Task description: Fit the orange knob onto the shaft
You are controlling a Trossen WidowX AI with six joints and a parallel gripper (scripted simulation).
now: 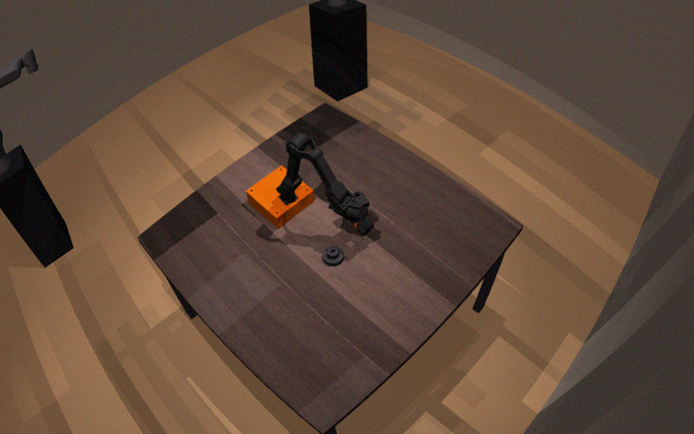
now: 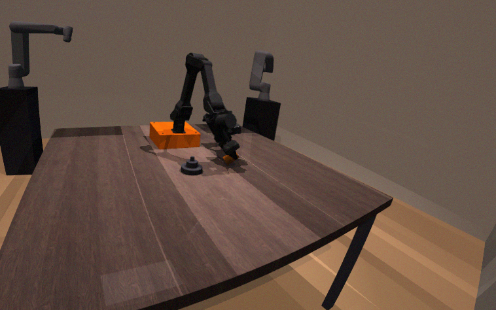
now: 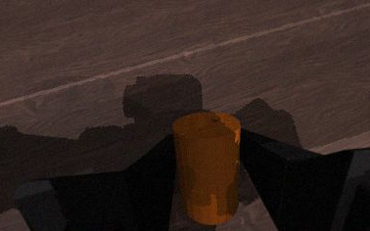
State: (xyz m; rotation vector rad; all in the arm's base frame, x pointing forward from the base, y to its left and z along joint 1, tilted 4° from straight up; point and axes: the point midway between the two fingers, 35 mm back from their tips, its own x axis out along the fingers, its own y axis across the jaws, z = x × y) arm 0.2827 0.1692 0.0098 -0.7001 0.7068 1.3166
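Right now my gripper tip is 2 cm to the left of the orange knob. The rest, counted from my gripper tip: dark round pedestal (4 cm ahead, 20 cm to the right).
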